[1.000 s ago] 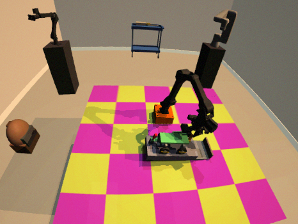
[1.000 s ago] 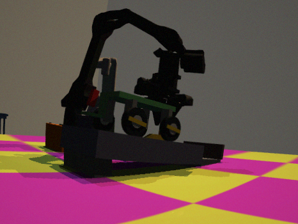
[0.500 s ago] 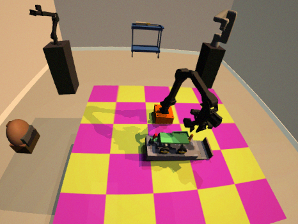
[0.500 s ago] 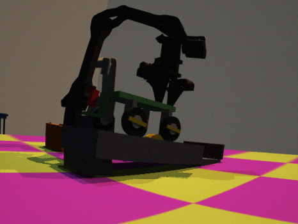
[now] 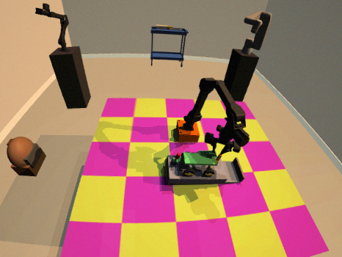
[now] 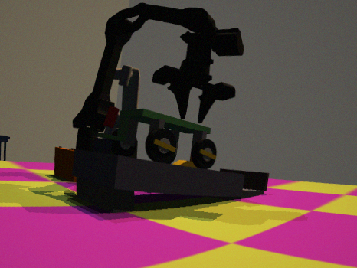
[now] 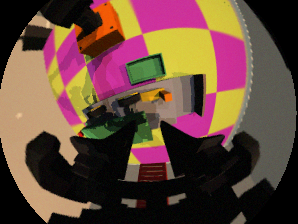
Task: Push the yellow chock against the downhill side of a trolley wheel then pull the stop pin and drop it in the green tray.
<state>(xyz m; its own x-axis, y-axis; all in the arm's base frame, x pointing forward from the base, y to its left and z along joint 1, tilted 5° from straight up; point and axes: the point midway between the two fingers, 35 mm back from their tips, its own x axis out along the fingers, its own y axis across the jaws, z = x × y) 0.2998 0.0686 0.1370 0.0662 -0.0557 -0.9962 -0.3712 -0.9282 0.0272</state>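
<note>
My gripper tip is 210 mm to the left of the red-headed stop pin, 30 mm above it and 10 mm past it. The rest, counted from my gripper tip: dark ramp 110 mm below, 90 mm to the right, 20 mm ahead; trolley 100 mm to the right, 50 mm below, 20 mm ahead; yellow chock 80 mm below, 20 mm to the left, 20 mm behind.
</note>
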